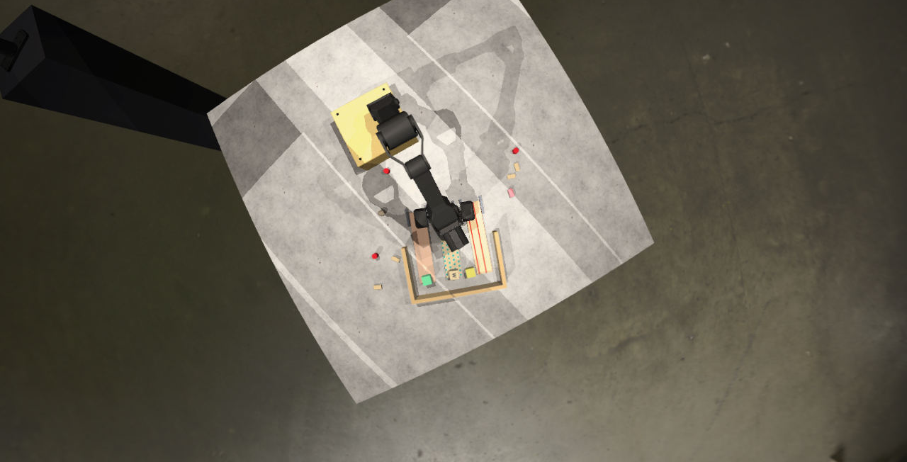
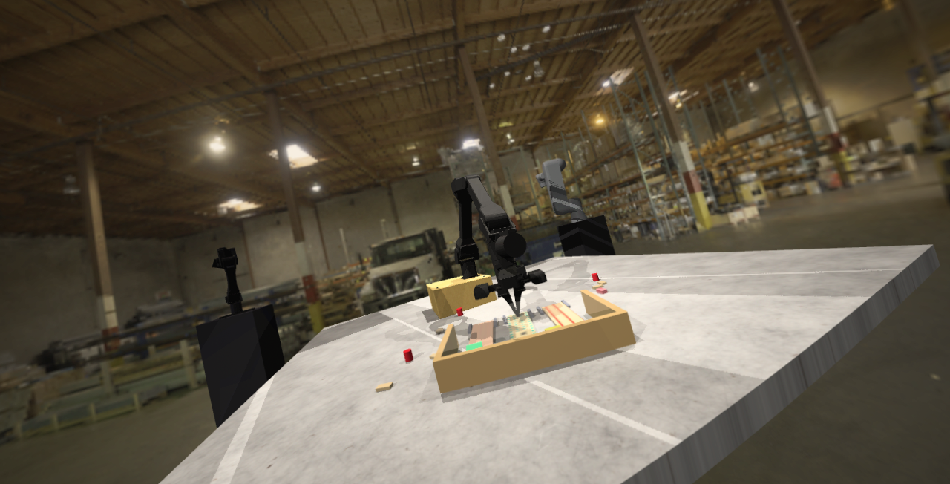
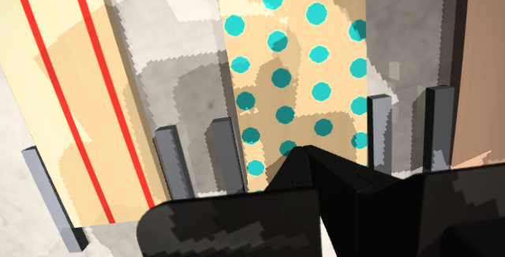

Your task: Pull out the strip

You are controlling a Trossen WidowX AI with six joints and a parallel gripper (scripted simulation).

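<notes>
My gripper tip is 19 cm short of the labelled cube, 7 cm to the left of it and 2 cm below it. The rest, counted from my gripper tip: wood chip 26 cm to the left.
</notes>
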